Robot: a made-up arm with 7 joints. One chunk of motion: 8 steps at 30 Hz.
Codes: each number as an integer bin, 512 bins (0 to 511) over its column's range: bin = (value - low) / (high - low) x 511, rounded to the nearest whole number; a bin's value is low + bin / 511 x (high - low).
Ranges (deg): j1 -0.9..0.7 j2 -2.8..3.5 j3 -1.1..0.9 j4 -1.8..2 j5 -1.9..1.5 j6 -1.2..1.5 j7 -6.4..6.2
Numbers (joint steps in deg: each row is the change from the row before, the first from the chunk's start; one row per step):
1: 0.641 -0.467 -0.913 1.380 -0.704 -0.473 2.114
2: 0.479 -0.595 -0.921 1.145 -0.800 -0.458 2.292
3: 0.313 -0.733 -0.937 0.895 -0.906 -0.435 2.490
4: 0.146 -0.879 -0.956 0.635 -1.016 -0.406 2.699
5: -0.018 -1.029 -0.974 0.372 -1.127 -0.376 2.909
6: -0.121 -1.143 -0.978 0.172 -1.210 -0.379 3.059
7: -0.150 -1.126 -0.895 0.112 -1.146 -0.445 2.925
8: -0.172 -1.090 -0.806 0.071 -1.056 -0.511 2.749
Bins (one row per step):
1: 492 189 48 428 180 138 345
2: 440 179 46 396 165 140 353
3: 387 168 42 362 149 145 361
4: 334 156 37 327 133 150 369
5: 282 144 32 292 116 156 378
6: 249 134 31 265 104 155 384
7: 240 136 52 257 113 143 378
8: 233 139 75 252 127 130 371

